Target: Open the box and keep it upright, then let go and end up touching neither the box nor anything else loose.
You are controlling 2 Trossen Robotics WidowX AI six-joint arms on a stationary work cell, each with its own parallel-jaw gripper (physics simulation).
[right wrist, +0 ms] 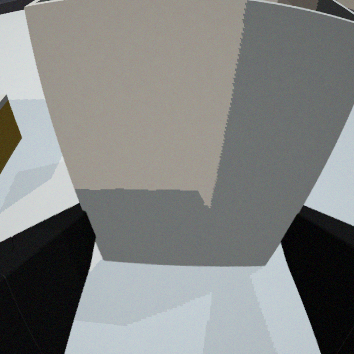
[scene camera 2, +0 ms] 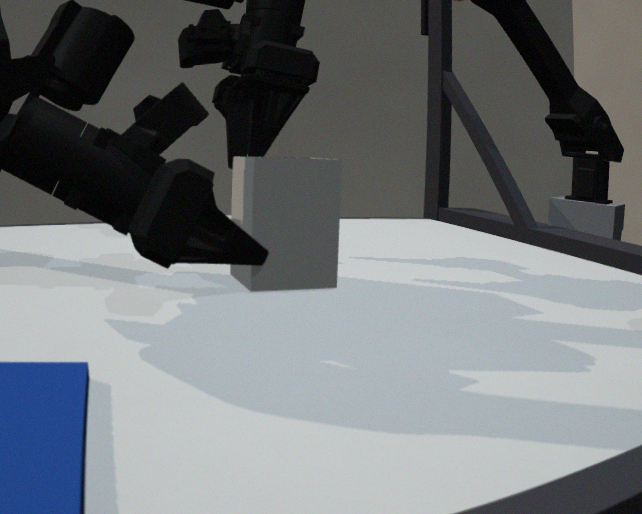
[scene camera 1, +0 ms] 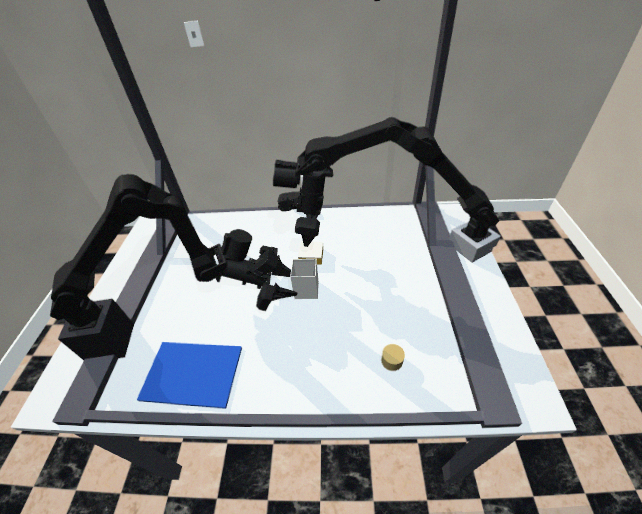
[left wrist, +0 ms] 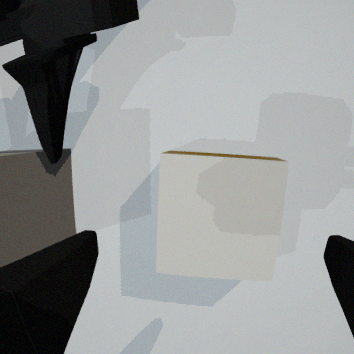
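Note:
The grey box stands upright on the table, its open top facing up in scene camera 1. Its lid, pale with ochre edges, lies on the table just behind the box, apart from it; scene camera 2 does not show it. My left gripper is open and empty, pointing down above the lid, with its fingers to either side of the lid in the left wrist view. My right gripper is shut on the box, low on its sides.
A blue square panel lies at the front left. A yellow cylinder stands at the front right. Dark frame beams edge the table, and upright posts rise at the back. The left gripper is close above the right one.

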